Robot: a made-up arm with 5 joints.
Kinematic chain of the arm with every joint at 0, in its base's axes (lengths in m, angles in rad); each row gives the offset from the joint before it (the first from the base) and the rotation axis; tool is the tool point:
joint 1: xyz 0 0 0.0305 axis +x
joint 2: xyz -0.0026 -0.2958 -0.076 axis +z
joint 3: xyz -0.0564 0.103 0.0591 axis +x
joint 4: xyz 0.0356 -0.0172 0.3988 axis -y
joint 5: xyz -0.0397 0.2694 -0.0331 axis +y
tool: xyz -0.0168 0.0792 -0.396
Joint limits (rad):
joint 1: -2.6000..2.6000
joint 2: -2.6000..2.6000
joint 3: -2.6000..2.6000
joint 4: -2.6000..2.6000
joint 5: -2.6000..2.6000
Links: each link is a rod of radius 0.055 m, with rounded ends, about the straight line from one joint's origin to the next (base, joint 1, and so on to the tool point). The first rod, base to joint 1, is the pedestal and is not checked.
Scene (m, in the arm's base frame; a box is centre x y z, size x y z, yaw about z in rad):
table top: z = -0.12
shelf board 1: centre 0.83 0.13 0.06 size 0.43 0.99 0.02 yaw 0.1
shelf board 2: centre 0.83 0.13 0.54 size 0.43 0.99 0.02 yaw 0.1
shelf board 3: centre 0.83 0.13 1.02 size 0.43 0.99 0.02 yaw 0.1
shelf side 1: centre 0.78 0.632 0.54 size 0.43 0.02 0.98 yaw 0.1
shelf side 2: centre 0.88 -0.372 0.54 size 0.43 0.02 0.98 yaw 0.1
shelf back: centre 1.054 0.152 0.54 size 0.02 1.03 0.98 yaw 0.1
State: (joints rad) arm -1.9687 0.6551 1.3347 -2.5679 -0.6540
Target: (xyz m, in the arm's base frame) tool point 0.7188 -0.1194 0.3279
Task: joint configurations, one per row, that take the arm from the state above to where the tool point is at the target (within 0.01 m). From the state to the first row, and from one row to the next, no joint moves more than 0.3 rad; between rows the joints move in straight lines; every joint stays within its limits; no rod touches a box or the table.
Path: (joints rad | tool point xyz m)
1: -1.8296 0.9399 1.5431 -2.4781 -0.7440 | 0.1001 0.5391 0.7811
2: -1.6904 1.2247 1.7515 -2.3883 -0.8340 | 0.2432 0.3227 0.8187
3: -1.5513 1.5095 1.9599 -2.2985 -0.9240 | 0.3548 0.1276 0.7624
4: -1.4121 1.7943 2.1683 -2.2086 -1.0140 | 0.4254 -0.0201 0.6419
5: -1.2730 2.0791 2.3767 -2.1188 -1.1040 | 0.4525 -0.1107 0.4881
6: -1.1338 2.3639 2.5851 -2.0290 -1.1940 | 0.4358 -0.1478 0.3279
7: -1.2659 2.2551 2.4398 -2.2193 -0.9518 | 0.5446 -0.1778 0.3661
8: -1.3981 2.1462 2.2945 -2.4097 -0.7097 | 0.6403 -0.1716 0.3662
9: -1.5302 2.0374 2.1492 -2.6000 -0.4675 | 0.7188 -0.1194 0.3279

